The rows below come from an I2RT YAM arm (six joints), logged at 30 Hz.
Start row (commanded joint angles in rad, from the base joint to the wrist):
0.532, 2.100, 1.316, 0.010, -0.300, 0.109
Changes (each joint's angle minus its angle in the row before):
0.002, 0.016, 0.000, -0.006, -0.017, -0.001
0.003, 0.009, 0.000, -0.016, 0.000, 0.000
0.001, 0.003, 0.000, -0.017, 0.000, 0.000
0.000, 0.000, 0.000, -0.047, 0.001, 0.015
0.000, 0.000, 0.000, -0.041, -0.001, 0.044
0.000, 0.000, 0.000, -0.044, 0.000, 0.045
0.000, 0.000, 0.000, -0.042, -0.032, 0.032
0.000, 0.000, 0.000, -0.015, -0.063, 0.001
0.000, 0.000, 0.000, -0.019, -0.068, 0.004
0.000, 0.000, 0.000, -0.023, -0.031, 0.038
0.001, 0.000, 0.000, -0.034, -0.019, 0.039
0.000, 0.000, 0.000, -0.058, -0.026, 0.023
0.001, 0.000, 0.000, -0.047, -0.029, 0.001
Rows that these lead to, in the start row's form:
0.534, 2.116, 1.316, 0.004, -0.317, 0.108
0.537, 2.125, 1.316, -0.012, -0.317, 0.108
0.538, 2.128, 1.316, -0.029, -0.317, 0.108
0.538, 2.128, 1.316, -0.076, -0.316, 0.123
0.538, 2.128, 1.316, -0.117, -0.317, 0.167
0.538, 2.128, 1.316, -0.161, -0.317, 0.212
0.538, 2.128, 1.316, -0.203, -0.349, 0.244
0.538, 2.128, 1.316, -0.218, -0.412, 0.245
0.538, 2.128, 1.316, -0.237, -0.480, 0.249
0.538, 2.128, 1.316, -0.260, -0.511, 0.287
0.539, 2.128, 1.316, -0.294, -0.530, 0.326
0.539, 2.128, 1.316, -0.352, -0.556, 0.349
0.540, 2.128, 1.316, -0.399, -0.585, 0.350

